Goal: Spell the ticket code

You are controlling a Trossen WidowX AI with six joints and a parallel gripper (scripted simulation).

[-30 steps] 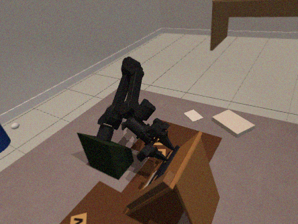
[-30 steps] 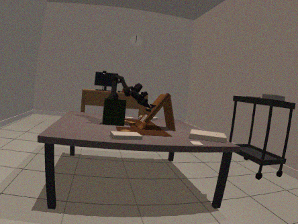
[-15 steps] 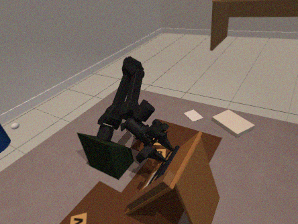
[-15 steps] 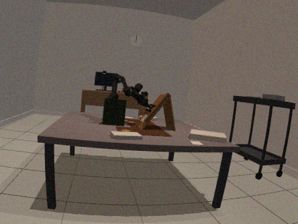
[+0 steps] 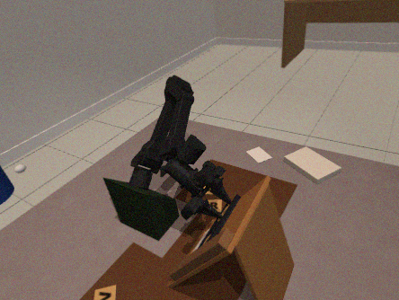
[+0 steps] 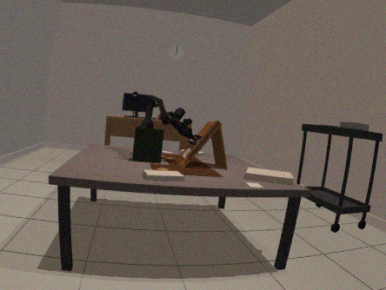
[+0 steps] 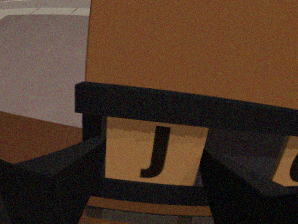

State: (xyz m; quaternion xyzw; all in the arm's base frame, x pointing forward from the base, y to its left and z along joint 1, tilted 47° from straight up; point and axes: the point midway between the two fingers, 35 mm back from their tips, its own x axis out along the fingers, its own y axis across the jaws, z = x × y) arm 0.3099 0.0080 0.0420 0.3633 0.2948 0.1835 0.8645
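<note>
My gripper tip is 110 mm to the left of the tan letter tile and 10 mm short of it. From my gripper tip the other things lie so: white ticket: 80 mm below, 60 mm to the right, 50 mm behind; brown mat: 160 mm below, 130 mm behind, 30 mm to the right.
</note>
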